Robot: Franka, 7 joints.
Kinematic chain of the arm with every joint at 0, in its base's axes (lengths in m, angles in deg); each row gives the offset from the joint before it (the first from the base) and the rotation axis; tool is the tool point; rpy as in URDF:
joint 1: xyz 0 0 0.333 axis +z
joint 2: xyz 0 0 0 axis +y
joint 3: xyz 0 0 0.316 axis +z
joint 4: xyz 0.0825 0 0 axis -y
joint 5: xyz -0.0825 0 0.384 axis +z
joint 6: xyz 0 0 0 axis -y
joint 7: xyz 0.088 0 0 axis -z
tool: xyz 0 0 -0.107 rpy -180 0 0
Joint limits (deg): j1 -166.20..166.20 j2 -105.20..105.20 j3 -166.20..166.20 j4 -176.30..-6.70 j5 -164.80..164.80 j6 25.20..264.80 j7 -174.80..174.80
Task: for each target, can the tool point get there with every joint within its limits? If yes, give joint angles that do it. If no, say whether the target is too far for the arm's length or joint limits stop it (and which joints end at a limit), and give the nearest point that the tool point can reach.
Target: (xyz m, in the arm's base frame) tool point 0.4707 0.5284 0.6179
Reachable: yes | joints -4.29 44.38 81.50 -76.51 119.96 151.94 48.61
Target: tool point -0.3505 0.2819 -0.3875
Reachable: no: joint limits stop it (at a limit: joint 2) | nearest point -0.3391 0.2728 -0.3386 | short by 0.051 m
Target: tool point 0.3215 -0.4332 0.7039
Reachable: yes | joints -26.56 -3.80 -13.86 -96.81 -87.42 83.87 -8.86
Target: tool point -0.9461 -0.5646 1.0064
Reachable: no: too far | nearest point -0.6286 -0.3751 0.7804 | short by 0.433 m
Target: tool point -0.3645 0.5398 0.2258
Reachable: yes | joints -7.77 -49.31 124.58 -105.35 -86.39 150.70 94.81
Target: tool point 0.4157 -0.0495 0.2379
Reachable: yes | joints 49.09 48.95 -39.81 -144.37 65.84 246.49 -30.48
